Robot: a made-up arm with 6 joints. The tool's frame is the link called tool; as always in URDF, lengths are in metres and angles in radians. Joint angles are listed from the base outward.
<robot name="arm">
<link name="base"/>
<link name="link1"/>
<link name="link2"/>
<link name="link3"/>
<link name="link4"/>
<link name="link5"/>
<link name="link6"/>
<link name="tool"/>
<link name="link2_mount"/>
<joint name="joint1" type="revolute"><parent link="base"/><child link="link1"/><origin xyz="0 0 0.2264" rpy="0 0 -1.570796"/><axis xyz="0 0 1"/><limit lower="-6.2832" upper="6.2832"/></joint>
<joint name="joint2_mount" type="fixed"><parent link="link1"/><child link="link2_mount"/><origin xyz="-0.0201 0 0" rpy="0 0 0"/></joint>
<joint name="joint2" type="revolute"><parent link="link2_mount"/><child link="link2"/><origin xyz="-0.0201 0 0" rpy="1.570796 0 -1.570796"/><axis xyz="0 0 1"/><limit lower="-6.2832" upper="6.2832"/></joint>
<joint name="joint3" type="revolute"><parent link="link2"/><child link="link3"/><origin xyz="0 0.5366 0" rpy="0 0 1.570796"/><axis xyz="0 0 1"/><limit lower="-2.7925" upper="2.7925"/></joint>
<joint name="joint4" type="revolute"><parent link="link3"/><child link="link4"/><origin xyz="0.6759 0 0" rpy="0 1.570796 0"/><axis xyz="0 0 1"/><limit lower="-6.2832" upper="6.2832"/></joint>
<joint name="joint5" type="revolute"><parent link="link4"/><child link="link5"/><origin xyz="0 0 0" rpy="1.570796 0 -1.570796"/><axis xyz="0 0 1"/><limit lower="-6.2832" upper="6.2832"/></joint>
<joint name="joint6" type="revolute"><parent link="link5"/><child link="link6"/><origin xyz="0 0.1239 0" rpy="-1.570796 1.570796 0"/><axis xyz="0 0 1"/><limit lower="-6.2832" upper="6.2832"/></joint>
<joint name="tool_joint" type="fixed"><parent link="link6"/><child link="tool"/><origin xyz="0 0 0" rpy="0 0 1.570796"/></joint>
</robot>
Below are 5 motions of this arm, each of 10 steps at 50 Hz.
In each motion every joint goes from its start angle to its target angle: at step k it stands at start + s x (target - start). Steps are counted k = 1, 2, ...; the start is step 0. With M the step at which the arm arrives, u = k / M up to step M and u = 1 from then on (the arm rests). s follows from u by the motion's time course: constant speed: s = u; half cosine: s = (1 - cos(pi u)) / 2; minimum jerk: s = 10 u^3 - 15 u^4 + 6 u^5.
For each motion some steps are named. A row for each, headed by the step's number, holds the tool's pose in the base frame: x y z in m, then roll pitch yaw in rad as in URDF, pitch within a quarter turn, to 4 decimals.
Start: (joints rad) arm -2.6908 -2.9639 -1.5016 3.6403 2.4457 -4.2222
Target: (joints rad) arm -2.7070 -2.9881 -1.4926 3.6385 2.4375 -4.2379
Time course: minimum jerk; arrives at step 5
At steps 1, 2, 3, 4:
1: -0.4369 -0.2134 -0.3756 0.7306 0.1766 2.2950
2: -0.4413 -0.2132 -0.3738 0.7320 0.1785 2.2892
3: -0.4474 -0.2128 -0.3711 0.7340 0.1813 2.2810
4: -0.4518 -0.2124 -0.3692 0.7354 0.1833 2.2751

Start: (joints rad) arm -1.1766 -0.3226 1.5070 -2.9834 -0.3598 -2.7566
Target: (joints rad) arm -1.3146 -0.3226 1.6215 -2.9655 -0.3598 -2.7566
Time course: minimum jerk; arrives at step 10
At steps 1, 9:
1: 0.2656 -0.5176 0.9931 1.5123 1.0383 0.3981
9: 0.2000 -0.5719 0.9074 1.7249 1.0105 0.4501

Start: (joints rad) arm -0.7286 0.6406 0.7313 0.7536 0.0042 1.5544
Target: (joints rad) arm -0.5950 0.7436 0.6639 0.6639 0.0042 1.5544
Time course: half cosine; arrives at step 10
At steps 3, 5, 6, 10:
3: 0.8782 -0.6882 0.8016 1.3228 -0.7028 1.0349
5: 0.9157 -0.6620 0.7832 1.3414 -0.6789 1.0574
6: 0.9351 -0.6473 0.7734 1.3509 -0.6661 1.0696
10: 0.9771 -0.6124 0.7510 1.3712 -0.6375 1.0982

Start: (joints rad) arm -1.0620 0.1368 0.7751 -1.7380 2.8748 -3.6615
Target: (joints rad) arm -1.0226 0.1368 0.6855 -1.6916 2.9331 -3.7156
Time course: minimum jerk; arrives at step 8
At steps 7, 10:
7: 0.2614 -0.4005 1.1372 2.2915 0.2045 -2.1437
10: 0.2614 -0.3998 1.1377 2.2936 0.2056 -2.1422

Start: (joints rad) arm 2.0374 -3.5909 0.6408 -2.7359 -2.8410 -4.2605
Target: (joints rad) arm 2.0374 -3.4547 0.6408 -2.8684 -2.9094 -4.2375
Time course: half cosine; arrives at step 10
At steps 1, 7, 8, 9, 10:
1: -0.0894 0.0564 -0.7982 0.0742 -0.1204 0.5235
7: -0.0385 -0.0329 -0.8017 -0.0759 -0.0596 0.6494
8: -0.0312 -0.0457 -0.8015 -0.0967 -0.0487 0.6663
9: -0.0266 -0.0539 -0.8012 -0.1100 -0.0415 0.6771
10: -0.0250 -0.0568 -0.8010 -0.1145 -0.0390 0.6807

